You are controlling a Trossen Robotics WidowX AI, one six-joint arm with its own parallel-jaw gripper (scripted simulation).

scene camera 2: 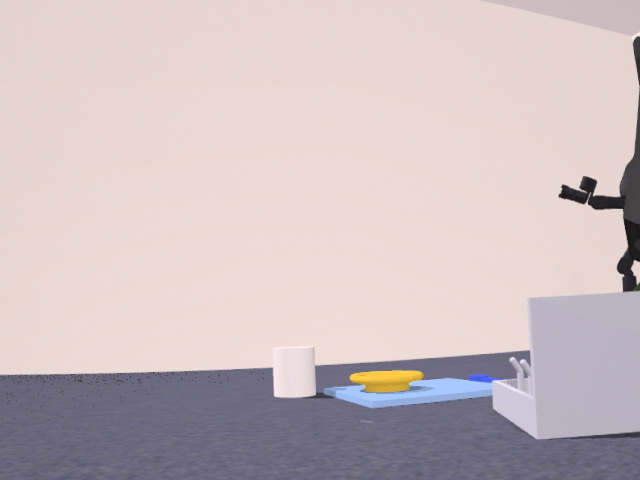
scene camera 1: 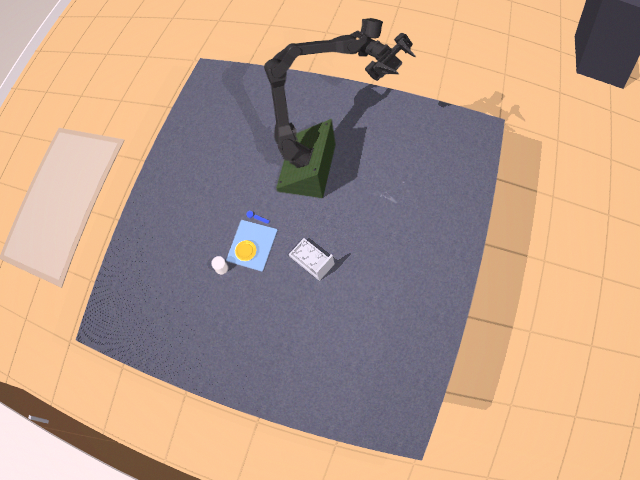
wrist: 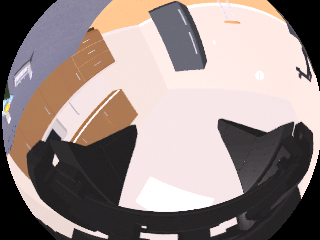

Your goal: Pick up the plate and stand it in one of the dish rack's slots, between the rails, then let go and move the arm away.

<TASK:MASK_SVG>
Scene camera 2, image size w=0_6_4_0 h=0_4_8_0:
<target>yellow plate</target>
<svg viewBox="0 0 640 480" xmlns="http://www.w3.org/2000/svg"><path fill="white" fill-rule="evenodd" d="M350 379L354 383L364 385L365 391L396 392L408 390L409 383L422 379L424 375L414 371L374 371L356 373L351 375Z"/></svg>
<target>dish rack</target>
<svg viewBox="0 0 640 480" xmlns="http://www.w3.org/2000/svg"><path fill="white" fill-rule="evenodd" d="M640 291L527 298L531 366L526 360L518 363L512 357L510 364L518 373L517 379L491 380L493 409L536 439L572 438L574 436L621 434L640 431Z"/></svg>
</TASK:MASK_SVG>
